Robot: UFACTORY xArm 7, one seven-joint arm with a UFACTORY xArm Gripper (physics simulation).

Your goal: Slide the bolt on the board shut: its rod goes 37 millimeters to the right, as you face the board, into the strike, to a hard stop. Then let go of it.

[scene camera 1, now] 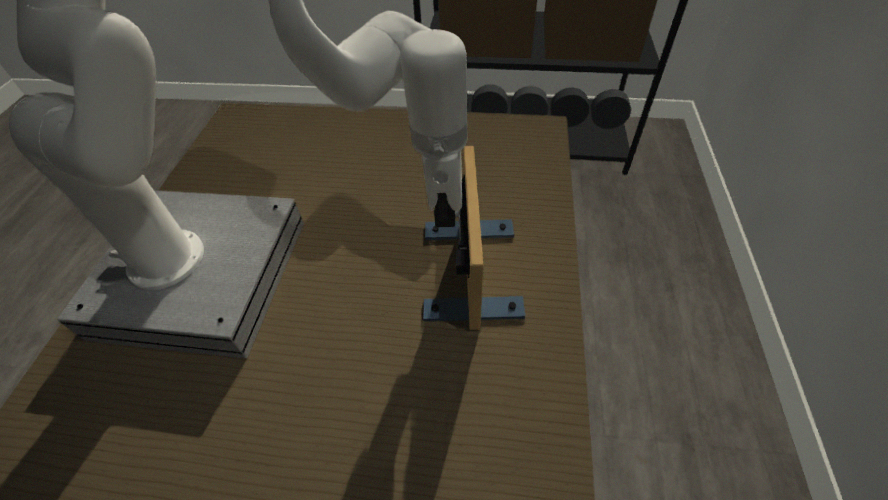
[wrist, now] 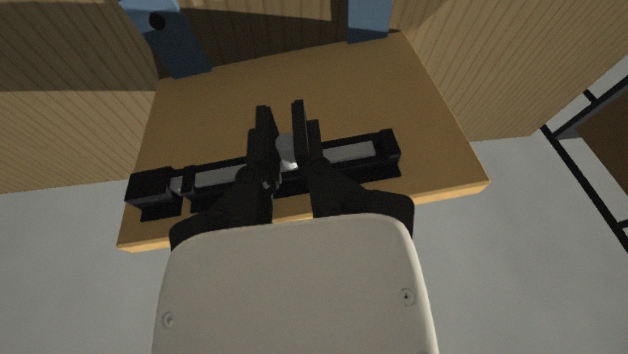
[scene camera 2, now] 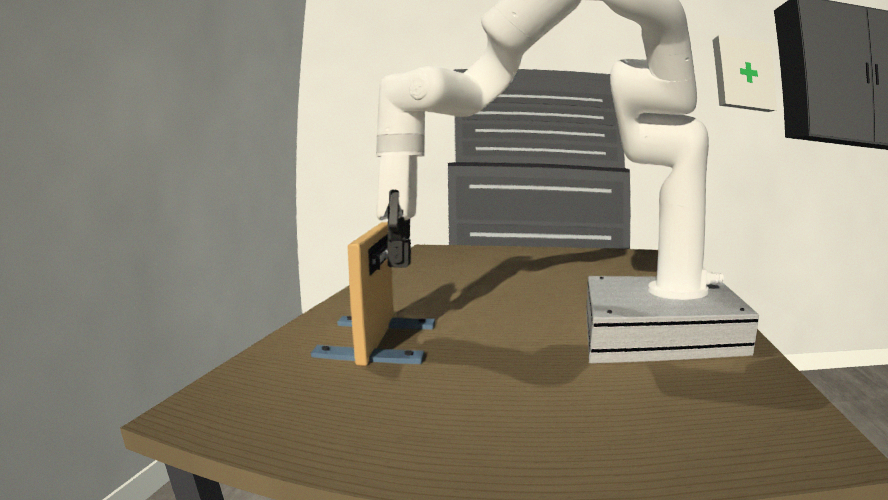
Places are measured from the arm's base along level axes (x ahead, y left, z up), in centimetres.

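Pixels of known places: gripper, fingertip midpoint: (scene camera 1: 445,220) (wrist: 285,118) (scene camera 2: 399,266); arm's base, origin of the base link: (scene camera 1: 166,260) (scene camera 2: 678,291).
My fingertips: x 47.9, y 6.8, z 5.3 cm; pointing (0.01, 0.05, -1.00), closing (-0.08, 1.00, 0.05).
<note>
Ahead of a thing's pixels: the offset from my fingertips to its middle. "pt": to the spot under its first point. Level surfaces: height alone.
The upright wooden board @(dy +0.0, dx +4.3, dz -3.5 cm) (scene camera 1: 471,204) (scene camera 2: 360,304) (wrist: 340,85) carries a black bolt housing @(pt dy +6.4, dx +1.3, dz +2.1 cm) (wrist: 389,145) with a grey rod @(dy -1.7, dx +2.8, dz +1.8 cm) (wrist: 217,176) in it. The black strike (scene camera 1: 462,262) (scene camera 2: 374,260) (wrist: 150,186) sits at the housing's left end in the wrist view. The rod's end bridges the small gap and reaches the strike; how deep it goes inside is hidden. My gripper (scene camera 1: 444,212) (scene camera 2: 398,251) (wrist: 285,118) is shut on the bolt's round grey knob @(dy +0.0, dx +1.0, dz +1.8 cm) (wrist: 286,145), which stands out from the rod between the two black fingers.
Two blue feet (scene camera 1: 497,307) (scene camera 2: 397,355) (wrist: 175,45) hold the board on the wooden table @(dz -12.3 cm) (scene camera 1: 347,397) (scene camera 2: 497,422). The arm's grey base plate (scene camera 1: 217,267) (scene camera 2: 671,335) stands on the same table. A black shelf rack (scene camera 1: 649,102) is beyond the table.
</note>
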